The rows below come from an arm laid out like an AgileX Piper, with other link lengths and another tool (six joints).
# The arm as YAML. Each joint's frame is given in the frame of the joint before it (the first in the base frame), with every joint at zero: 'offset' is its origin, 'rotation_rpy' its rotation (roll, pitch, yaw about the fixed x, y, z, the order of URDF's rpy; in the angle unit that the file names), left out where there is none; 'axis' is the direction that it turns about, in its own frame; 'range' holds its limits. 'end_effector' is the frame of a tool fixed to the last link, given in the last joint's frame.
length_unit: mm
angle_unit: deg
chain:
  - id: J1
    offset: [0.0, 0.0, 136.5]
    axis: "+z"
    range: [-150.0, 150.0]
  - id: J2
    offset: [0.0, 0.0, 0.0]
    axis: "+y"
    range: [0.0, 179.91]
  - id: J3
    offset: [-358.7, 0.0, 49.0]
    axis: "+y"
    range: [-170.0, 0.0]
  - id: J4
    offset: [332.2, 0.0, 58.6]
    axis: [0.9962, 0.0, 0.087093]
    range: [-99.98, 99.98]
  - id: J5
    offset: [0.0, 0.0, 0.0]
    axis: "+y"
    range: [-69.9, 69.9]
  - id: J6
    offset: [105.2, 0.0, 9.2]
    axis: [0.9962, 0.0, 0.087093]
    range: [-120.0, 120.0]
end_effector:
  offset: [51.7, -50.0, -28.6]
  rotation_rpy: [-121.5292, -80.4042, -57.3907]
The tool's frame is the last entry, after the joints.
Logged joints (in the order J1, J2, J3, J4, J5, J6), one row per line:
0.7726 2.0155 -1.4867 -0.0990 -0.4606 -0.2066
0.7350 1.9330 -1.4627 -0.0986 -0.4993 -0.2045
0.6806 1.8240 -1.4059 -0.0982 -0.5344 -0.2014
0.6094 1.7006 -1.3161 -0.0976 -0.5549 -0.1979
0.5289 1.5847 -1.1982 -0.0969 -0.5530 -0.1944
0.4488 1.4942 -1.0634 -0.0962 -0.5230 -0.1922
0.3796 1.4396 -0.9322 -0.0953 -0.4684 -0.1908
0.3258 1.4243 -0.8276 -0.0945 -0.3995 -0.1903
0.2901 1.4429 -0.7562 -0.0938 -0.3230 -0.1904
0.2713 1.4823 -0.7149 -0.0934 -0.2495 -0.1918
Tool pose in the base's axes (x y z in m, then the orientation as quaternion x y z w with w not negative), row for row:
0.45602 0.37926 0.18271 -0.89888 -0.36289 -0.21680 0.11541
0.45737 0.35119 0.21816 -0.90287 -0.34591 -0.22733 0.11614
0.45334 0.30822 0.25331 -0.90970 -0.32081 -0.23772 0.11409
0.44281 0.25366 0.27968 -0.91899 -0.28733 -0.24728 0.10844
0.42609 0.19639 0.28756 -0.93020 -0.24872 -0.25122 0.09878
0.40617 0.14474 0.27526 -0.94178 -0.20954 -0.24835 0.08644
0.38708 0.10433 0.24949 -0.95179 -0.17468 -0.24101 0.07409
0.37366 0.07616 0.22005 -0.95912 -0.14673 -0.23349 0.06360
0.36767 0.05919 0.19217 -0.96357 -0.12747 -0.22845 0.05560
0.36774 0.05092 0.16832 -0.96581 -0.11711 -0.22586 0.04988
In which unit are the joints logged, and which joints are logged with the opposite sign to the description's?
The joints are logged in radians. Opposite sign: J4, J5.
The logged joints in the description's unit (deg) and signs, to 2 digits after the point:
44.27 115.48 -85.18 5.67 26.39 -11.84
42.11 110.75 -83.81 5.65 28.61 -11.72
39.00 104.51 -80.55 5.63 30.62 -11.54
34.92 97.44 -75.41 5.59 31.79 -11.34
30.30 90.80 -68.65 5.55 31.68 -11.14
25.71 85.61 -60.93 5.51 29.97 -11.01
21.75 82.48 -53.41 5.46 26.84 -10.93
18.67 81.61 -47.42 5.41 22.89 -10.90
16.62 82.67 -43.33 5.37 18.51 -10.91
15.54 84.93 -40.96 5.35 14.30 -10.99

